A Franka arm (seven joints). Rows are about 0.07 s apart.
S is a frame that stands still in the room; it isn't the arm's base.
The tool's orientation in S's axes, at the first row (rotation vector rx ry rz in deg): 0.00 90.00 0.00
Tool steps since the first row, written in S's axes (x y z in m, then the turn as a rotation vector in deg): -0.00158 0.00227 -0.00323 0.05 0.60 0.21; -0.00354 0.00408 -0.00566 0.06 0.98 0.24; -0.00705 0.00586 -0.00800 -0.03 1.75 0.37; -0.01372 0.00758 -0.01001 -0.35 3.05 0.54; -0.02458 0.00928 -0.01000 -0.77 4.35 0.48; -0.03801 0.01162 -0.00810 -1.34 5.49 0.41; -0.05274 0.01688 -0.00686 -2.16 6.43 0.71; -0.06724 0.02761 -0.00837 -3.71 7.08 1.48; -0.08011 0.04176 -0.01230 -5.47 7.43 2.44; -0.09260 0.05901 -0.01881 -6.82 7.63 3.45; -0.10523 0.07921 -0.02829 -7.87 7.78 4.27; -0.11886 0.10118 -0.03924 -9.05 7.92 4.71
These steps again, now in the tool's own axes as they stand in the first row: 0.00323 0.00227 -0.00158 -0.21 0.60 0.05; 0.00566 0.00408 -0.00354 -0.24 0.98 0.06; 0.00800 0.00586 -0.00705 -0.37 1.75 -0.03; 0.01001 0.00758 -0.01372 -0.54 3.05 -0.35; 0.01000 0.00928 -0.02458 -0.48 4.35 -0.77; 0.00810 0.01162 -0.03801 -0.41 5.49 -1.34; 0.00686 0.01688 -0.05274 -0.71 6.43 -2.16; 0.00837 0.02761 -0.06724 -1.48 7.08 -3.71; 0.01230 0.04176 -0.08011 -2.44 7.43 -5.47; 0.01881 0.05901 -0.09260 -3.45 7.63 -6.82; 0.02829 0.07921 -0.10523 -4.27 7.78 -7.87; 0.03924 0.10118 -0.11886 -4.71 7.92 -9.05
